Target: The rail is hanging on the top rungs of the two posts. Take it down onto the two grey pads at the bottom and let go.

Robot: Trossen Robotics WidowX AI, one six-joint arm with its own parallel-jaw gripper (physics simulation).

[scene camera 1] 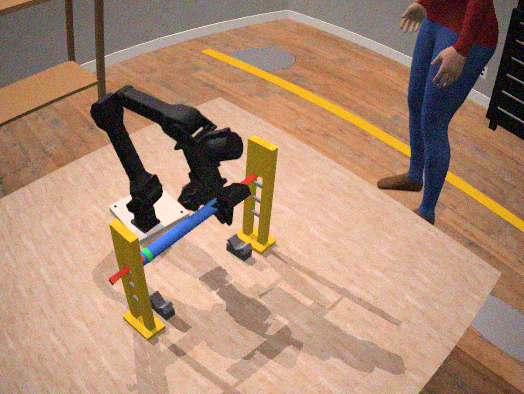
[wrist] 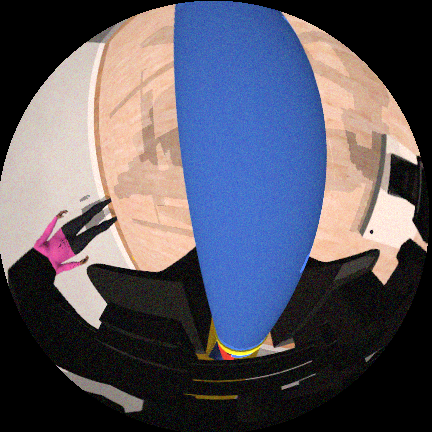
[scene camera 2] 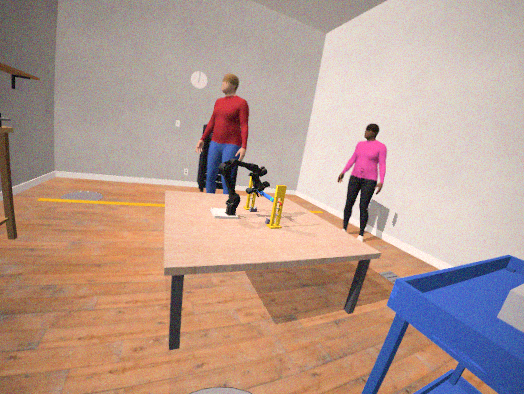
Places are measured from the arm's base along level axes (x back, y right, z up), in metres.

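Where they show: gripper, fingertip midpoint: (scene camera 1: 227,224) (scene camera 2: 259,196); arm's base at its link origin: (scene camera 1: 145,221) (wrist: 400,177) (scene camera 2: 230,213).
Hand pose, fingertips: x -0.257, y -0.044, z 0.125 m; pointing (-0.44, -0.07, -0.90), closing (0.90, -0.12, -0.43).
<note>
Things, the pixels of their top centre, and the offset from my fingertips. Level surfaces: height alone.
- blue rail at its top centre: (scene camera 1: 188,215) (scene camera 2: 264,190) dx +0.027, dy +0.097, dz +0.072 m
- far post at its top centre: (scene camera 1: 262,142) dx +0.007, dy -0.120, dz +0.158 m
- far grey pad at its top centre: (scene camera 1: 239,240) (scene camera 2: 253,206) dx +0.008, dy -0.058, dz -0.099 m
- wooden table at its surface level: dz -0.142 m
The blue rail (scene camera 1: 185,227) (scene camera 2: 266,196) (wrist: 250,150), with a green band and red end rods, hangs high between the yellow near post (scene camera 1: 131,250) (scene camera 2: 278,200) and far post (scene camera 1: 270,195). Its far rod appears slightly above the uppermost visible rung; contact at the near post is unclear. My gripper (scene camera 1: 224,204) (wrist: 233,234) is shut on the rail's blue bar, closer to the far post. The near grey pad (scene camera 1: 162,305) (scene camera 2: 268,221) and far grey pad (scene camera 1: 239,247) (scene camera 2: 253,210) stand at the posts' feet, below the rail.
The arm's white base plate (scene camera 1: 172,217) (scene camera 2: 223,213) lies behind the rail on the wooden table (scene camera 1: 400,280) (scene camera 2: 225,245). Lower rungs show in both posts. Two people stand beyond the table, and a blue cart (scene camera 2: 450,320) stands at the lower right in scene camera 2.
</note>
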